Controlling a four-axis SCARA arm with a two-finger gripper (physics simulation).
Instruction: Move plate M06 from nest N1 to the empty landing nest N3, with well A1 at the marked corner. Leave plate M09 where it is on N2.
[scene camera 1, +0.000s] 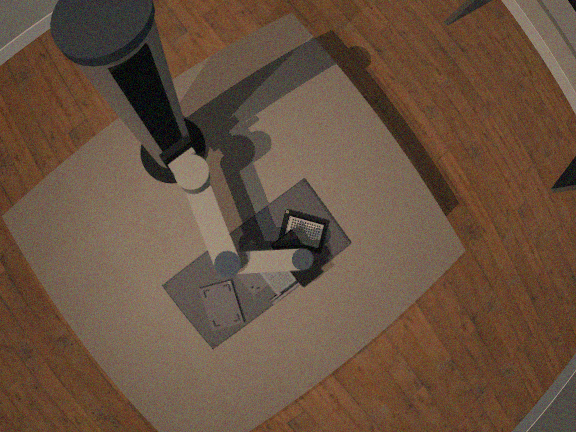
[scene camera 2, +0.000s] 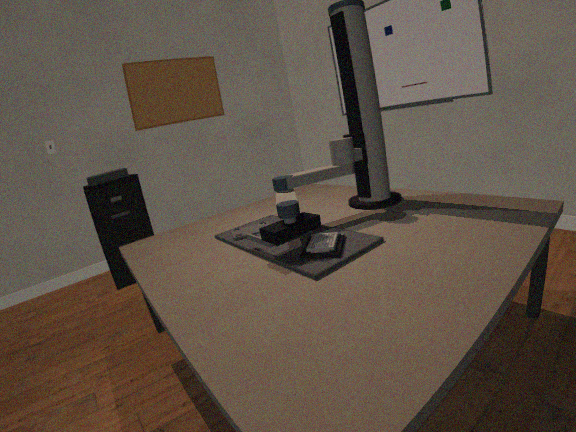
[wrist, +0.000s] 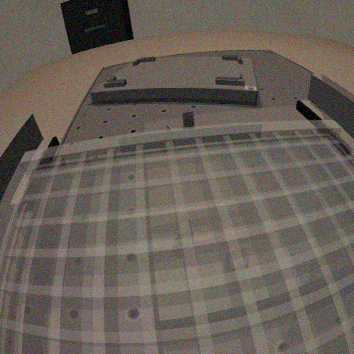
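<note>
The gripper (scene camera 1: 301, 261) (scene camera 2: 290, 230) (wrist: 175, 135) is shut on a clear plate, M06 (scene camera 1: 277, 281) (wrist: 175, 225). It holds the plate level, low over the middle of the grey board; I cannot tell whether the plate touches anything below. An empty nest with corner brackets (scene camera 1: 221, 305) (wrist: 180, 75) lies at the board's left in scene camera 1 and beyond the plate in the wrist view. Its label is too blurred to read. Plate M09 (scene camera 1: 306, 230) (scene camera 2: 324, 242), with pale wells, sits in a dark nest at the right, beside the gripper. The area under the plate, the landing nest's marked corner and well A1 cannot be made out.
The perforated grey board (scene camera 1: 187, 287) (scene camera 2: 320, 272) (wrist: 85, 117) lies on the table (scene camera 1: 350, 325) (scene camera 2: 350, 320). The arm's column (scene camera 1: 150, 100) (scene camera 2: 365, 100) stands at the back. A small dark block (wrist: 188, 119) shows just beyond the held plate. A dark cabinet (scene camera 2: 117, 225) (wrist: 97, 25) stands past the table.
</note>
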